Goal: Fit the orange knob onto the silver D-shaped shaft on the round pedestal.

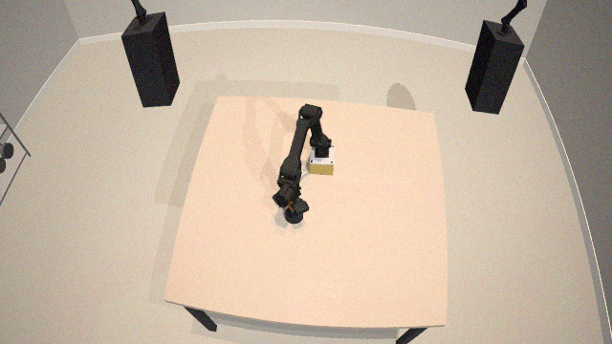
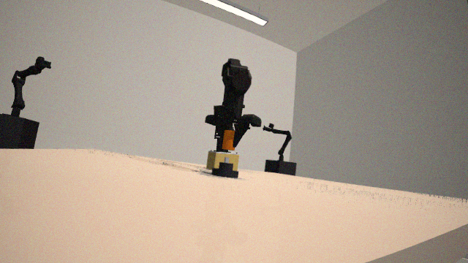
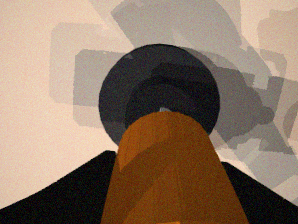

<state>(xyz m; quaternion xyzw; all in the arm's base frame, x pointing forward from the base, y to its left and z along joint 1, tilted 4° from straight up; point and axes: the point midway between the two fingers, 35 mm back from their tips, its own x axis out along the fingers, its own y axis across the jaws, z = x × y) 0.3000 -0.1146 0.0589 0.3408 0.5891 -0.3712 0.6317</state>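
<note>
Now: gripper tip 30 mm below the orange knob. From my gripper tip the other things lie so: round pedestal: 60 mm below.
</note>
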